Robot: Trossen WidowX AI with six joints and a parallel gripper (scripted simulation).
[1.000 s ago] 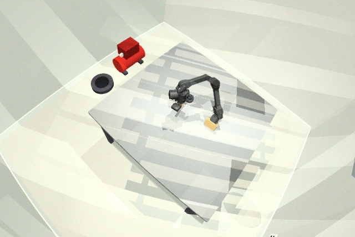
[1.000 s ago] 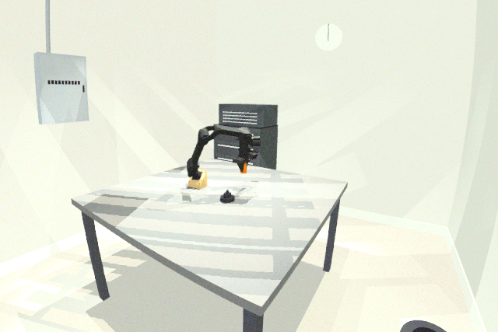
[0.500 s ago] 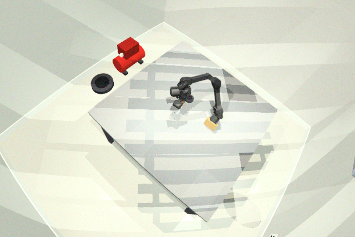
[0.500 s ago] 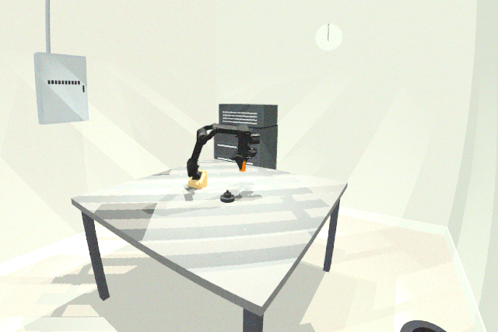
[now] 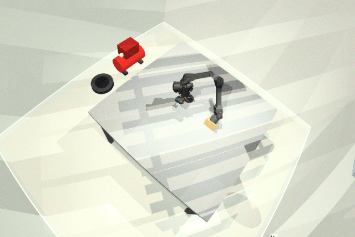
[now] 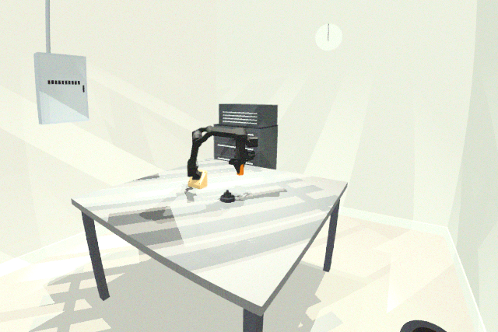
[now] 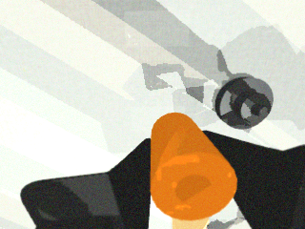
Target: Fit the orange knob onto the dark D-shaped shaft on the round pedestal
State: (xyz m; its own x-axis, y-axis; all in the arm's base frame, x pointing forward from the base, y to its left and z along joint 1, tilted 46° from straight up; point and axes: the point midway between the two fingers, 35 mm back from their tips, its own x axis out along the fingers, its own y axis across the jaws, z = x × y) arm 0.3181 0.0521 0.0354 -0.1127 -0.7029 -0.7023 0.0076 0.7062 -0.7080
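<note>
Right now the pedestal is 130 mm to the right of my gripper tip, 100 mm below it and 20 mm behind it. The rest, counted from my gripper tip: orange knob (20 mm above).
</note>
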